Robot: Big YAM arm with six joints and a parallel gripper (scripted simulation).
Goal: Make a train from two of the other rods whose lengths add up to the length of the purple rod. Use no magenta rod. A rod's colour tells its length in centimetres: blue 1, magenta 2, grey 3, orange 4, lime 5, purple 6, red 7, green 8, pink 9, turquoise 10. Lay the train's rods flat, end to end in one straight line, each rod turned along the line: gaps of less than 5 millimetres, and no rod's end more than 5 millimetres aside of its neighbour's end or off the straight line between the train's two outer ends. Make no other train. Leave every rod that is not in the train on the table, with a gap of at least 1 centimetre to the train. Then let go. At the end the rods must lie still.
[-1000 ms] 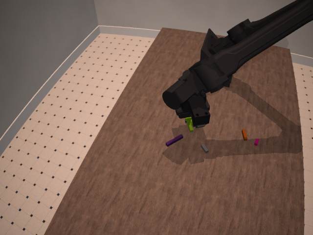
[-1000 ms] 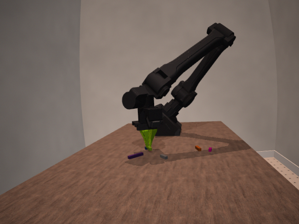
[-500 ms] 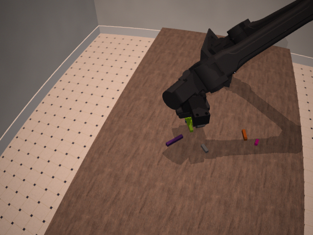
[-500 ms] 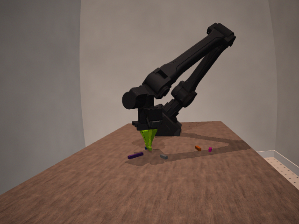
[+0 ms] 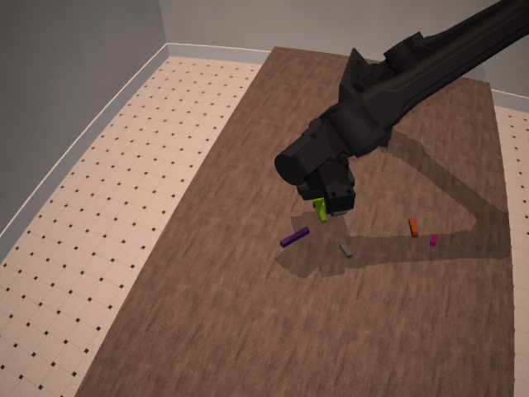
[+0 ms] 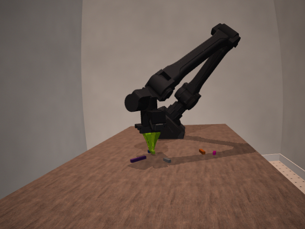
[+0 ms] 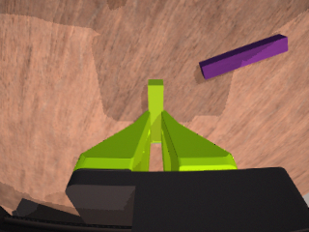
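Right now my hand is 10 mm above the lime rod. From my hand the other things lie so: grey rod (80 mm ahead, 60 mm to the left, 20 mm below); blue rod (20 mm below, 20 mm behind, 10 mm to the right); purple rod (60 mm ahead, 40 mm to the right, 20 mm below).
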